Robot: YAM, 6 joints.
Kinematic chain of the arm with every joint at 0, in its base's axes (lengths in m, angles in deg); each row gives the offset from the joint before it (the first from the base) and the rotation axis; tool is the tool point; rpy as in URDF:
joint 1: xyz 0 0 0.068 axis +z
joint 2: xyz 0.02 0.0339 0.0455 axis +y
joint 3: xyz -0.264 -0.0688 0 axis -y
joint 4: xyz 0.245 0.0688 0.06 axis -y
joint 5: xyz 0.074 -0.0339 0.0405 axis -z
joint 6: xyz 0.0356 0 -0.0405 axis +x
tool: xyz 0 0 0 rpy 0 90 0
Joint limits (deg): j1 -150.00..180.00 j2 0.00..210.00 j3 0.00..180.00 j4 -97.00..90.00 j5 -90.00..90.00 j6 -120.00..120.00
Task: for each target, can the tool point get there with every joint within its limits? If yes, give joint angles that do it. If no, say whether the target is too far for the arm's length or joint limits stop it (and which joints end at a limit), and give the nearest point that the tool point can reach.
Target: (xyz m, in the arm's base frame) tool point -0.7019 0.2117 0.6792
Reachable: no: too far | nearest point -0.4886 0.1474 0.5024 | short by 0.284 m
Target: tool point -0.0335 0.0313 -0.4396
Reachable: no: joint limits stop it (at a limit: joint 2) | nearest point -0.0670 0.0626 -0.3445 | short by 0.106 m
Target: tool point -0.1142 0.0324 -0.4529
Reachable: no: joint limits stop it (at a limit: joint 2) | nearest point -0.1394 0.0396 -0.3652 | short by 0.092 m
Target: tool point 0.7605 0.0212 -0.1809
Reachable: no: too far | nearest point 0.6014 0.0168 -0.1176 | short by 0.171 m
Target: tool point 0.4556 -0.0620 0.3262
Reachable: yes | joints -11.94 118.69 113.97 -38.28 -70.66 49.56
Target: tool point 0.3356 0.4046 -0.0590
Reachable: yes | joints 52.43 162.95 106.59 6.70 32.80 34.29
